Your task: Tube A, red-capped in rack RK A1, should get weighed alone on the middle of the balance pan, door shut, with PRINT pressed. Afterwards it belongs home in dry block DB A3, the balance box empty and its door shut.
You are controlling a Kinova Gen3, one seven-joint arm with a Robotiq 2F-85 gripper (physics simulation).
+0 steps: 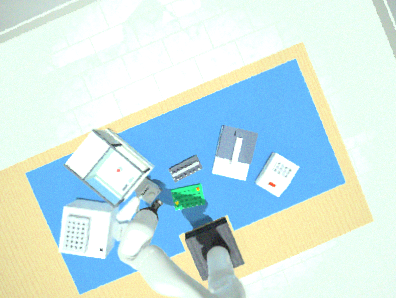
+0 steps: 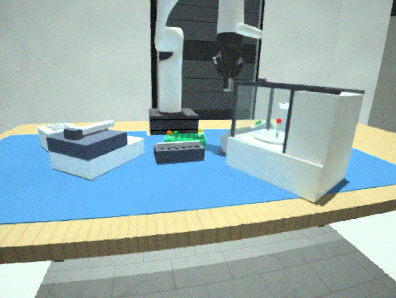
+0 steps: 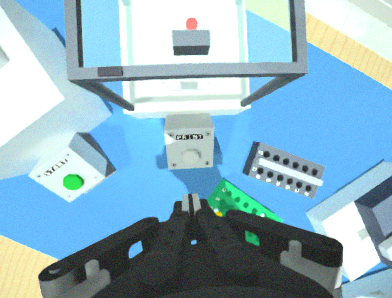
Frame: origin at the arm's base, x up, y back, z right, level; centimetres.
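Seen in the pictures: gripper, fingertip midpoint: (image 2: 228, 91) (image 3: 190, 204); arm's base at its link origin: (image 1: 218, 257) (image 2: 170, 110).
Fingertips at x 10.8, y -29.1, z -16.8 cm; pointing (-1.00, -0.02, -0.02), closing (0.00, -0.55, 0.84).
Offsets run from my fingertips to a thing's top centre. "pt": to the spot under its first point.
The red-capped tube (image 1: 118, 170) (image 2: 279, 121) (image 3: 191, 23) stands upright inside the balance box (image 1: 72, 162) (image 2: 320, 135) (image 3: 300, 35), around the middle of the pan (image 2: 262, 136). A clear pane with a small dark handle @(dz -9.1, dx +4.2, dy -15.4 cm) (image 1: 125, 174) (image 3: 191, 42) lies over the chamber and looks shut. The PRINT box @(pt dz -1.6, dx -10.7, dy -4.9 cm) (image 1: 148, 191) (image 3: 172, 145) with its pale round button @(dz -1.3, dx -10.5, dy -3.0 cm) (image 3: 191, 156) sits in front of the balance. My gripper (image 1: 158, 203) (image 2: 228, 86) (image 3: 190, 204) is shut and empty, above the mat near the PRINT box. Block labels DB and RK are unreadable.
A green rack @(dz +12.4, dx -15.0, dy +3.0 cm) (image 1: 189, 197) (image 2: 185, 138) (image 3: 252, 208) and a dark block with holes @(dz +15.0, dx -13.2, dy -8.7 cm) (image 1: 185, 168) (image 2: 179, 154) (image 3: 254, 150) stand beside the PRINT box. A START box @(pt dz -12.5, dx -12.5, dy +6.7 cm) (image 3: 95, 175), white hole-grid unit @(pt dz -20.5, dx -4.5, dy -0.4 cm) (image 1: 102, 220), lidded box @(dz +35.9, dx -7.8, dy -8.9 cm) (image 1: 232, 170) (image 2: 95, 162) and red-marked unit @(dz +50.1, dx -11.0, dy +5.2 cm) (image 1: 277, 185) stand around.
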